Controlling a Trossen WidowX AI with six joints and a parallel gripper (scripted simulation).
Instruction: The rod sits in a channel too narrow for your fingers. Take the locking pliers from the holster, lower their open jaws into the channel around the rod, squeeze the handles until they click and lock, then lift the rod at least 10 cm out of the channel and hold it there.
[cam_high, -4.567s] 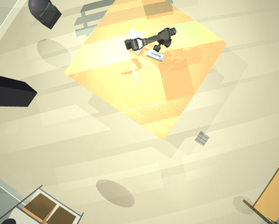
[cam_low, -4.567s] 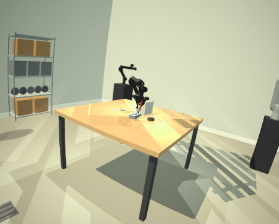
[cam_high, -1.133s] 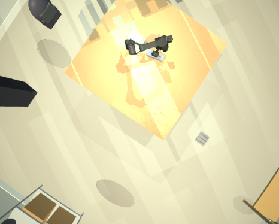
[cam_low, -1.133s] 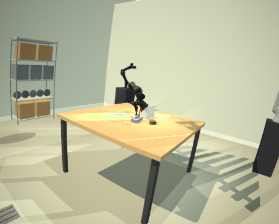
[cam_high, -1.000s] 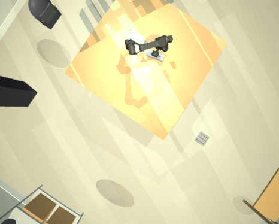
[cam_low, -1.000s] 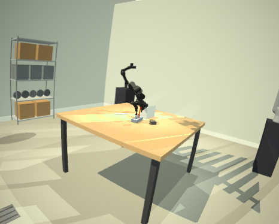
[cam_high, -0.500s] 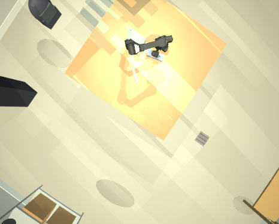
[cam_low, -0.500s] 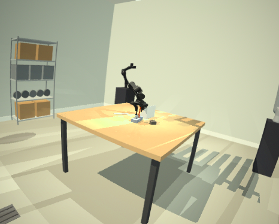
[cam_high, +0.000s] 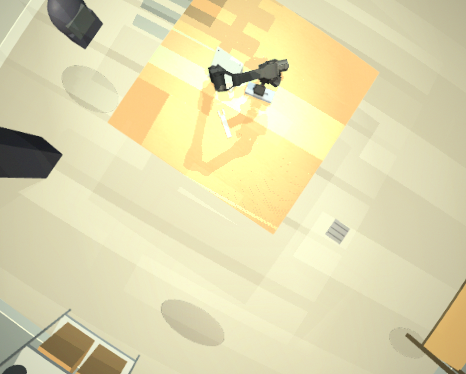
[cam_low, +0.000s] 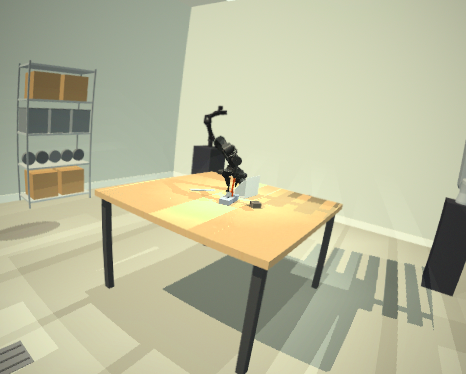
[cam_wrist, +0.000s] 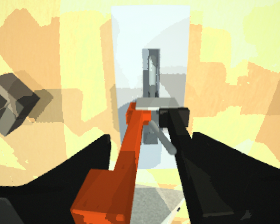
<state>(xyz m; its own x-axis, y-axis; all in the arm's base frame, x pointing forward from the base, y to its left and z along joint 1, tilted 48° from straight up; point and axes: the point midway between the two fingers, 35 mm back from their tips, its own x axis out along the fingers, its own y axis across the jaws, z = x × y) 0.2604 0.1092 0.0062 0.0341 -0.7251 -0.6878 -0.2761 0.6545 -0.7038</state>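
My gripper tip is now 8 cm above the channel block. The rest, counted from my gripper tip: orange handle (1 cm to the left); small grey holster (5 cm behind, 17 cm to the left, 9 cm below).
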